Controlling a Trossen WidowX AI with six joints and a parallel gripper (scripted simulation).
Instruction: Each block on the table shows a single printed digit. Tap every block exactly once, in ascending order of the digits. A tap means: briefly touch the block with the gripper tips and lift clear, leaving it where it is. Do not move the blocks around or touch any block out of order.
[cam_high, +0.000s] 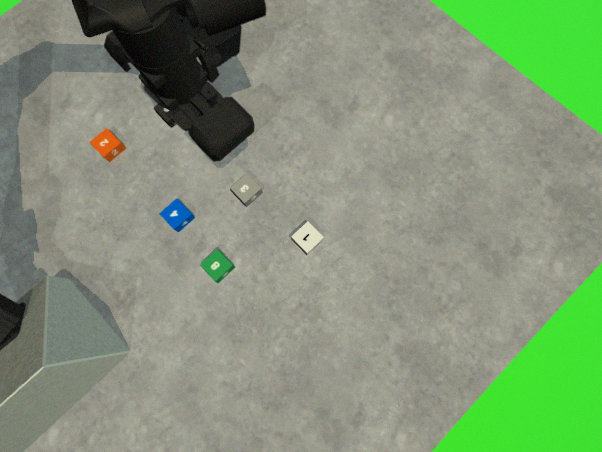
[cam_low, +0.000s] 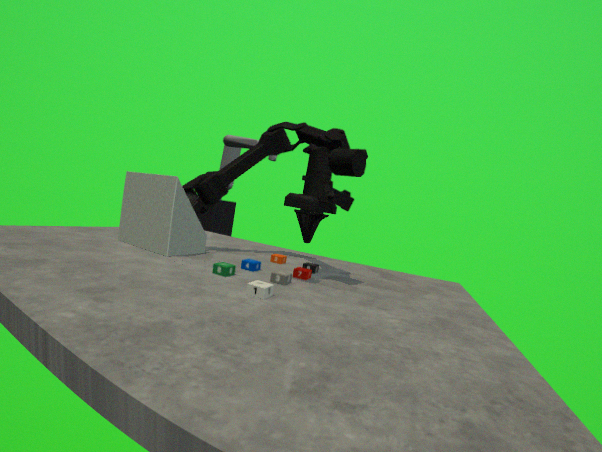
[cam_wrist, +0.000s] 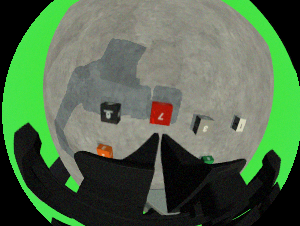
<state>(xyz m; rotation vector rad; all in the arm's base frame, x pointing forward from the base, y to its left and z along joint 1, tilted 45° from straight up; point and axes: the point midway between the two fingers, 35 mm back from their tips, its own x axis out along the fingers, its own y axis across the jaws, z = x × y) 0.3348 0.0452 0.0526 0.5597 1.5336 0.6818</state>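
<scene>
The green 8 block is 15 cm to the right of my gripper tip, 10 cm behind it and 7 cm below it. The rest, counted from my gripper tip: black block 8 cm to the left, 7 cm below, 1 cm behind; then red 7 block 7 cm below; then grey block 9 cm to the right, 7 cm below, 1 cm behind.
</scene>
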